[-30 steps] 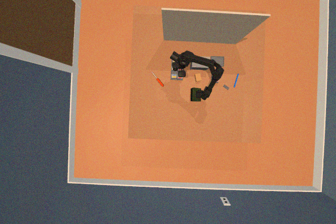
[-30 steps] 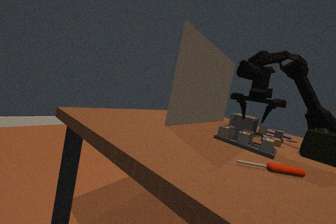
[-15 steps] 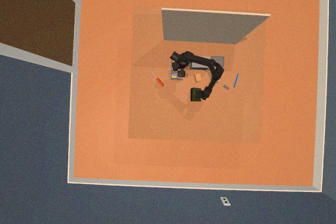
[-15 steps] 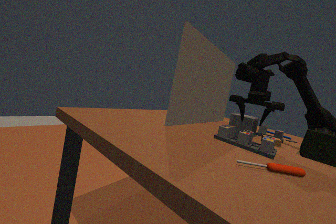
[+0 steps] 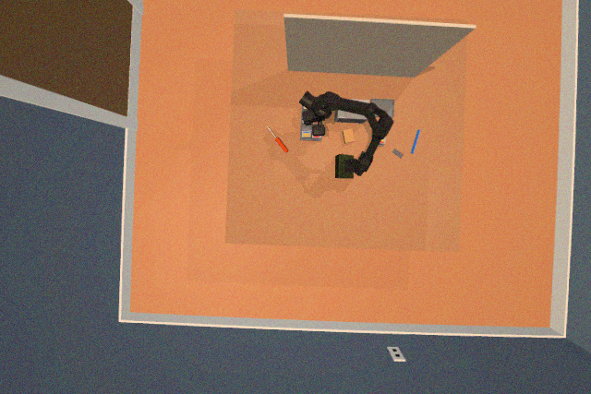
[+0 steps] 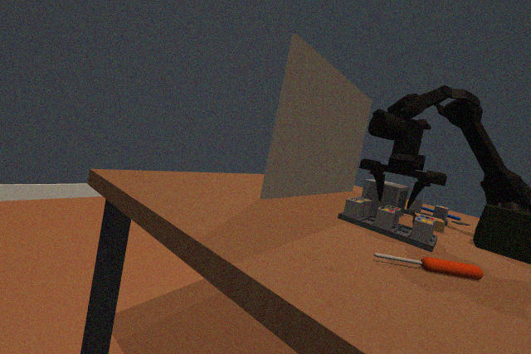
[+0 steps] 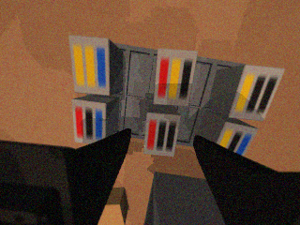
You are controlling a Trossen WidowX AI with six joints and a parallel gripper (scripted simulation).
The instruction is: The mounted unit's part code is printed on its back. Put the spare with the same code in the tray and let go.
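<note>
My gripper tip is 20 mm above the grey spare. Also, from my gripper tip: grey mounted unit 50 mm ahead, 170 mm to the right, 10 mm below; small cardboard box 70 mm behind, 180 mm to the right, 50 mm below; tall grey panel 280 mm ahead, 190 mm to the right, 160 mm above.
</note>
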